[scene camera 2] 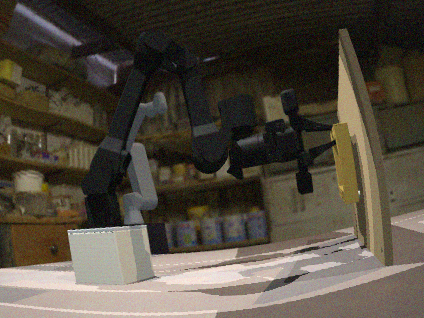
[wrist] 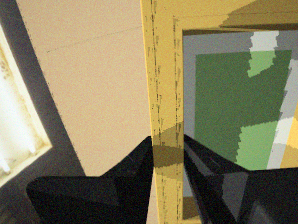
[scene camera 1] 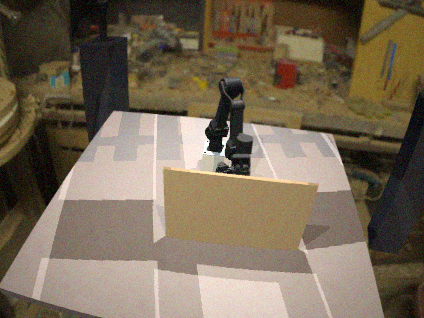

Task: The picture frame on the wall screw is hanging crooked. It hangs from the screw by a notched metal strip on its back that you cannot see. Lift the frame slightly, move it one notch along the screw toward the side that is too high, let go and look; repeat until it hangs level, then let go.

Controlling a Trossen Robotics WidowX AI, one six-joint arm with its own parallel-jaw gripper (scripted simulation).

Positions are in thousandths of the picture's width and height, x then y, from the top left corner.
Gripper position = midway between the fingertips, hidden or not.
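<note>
A picture frame (scene camera 2: 815, 520) is there for me to see, and the wrist view gives me the frame (wrist: 733, 355) too. Scene camera 1 does not show it, since it is hidden there by a tan wall board. As for my own gripper (scene camera 2: 803, 420), I can also find the gripper (wrist: 559, 627) in the wrist view.
</note>
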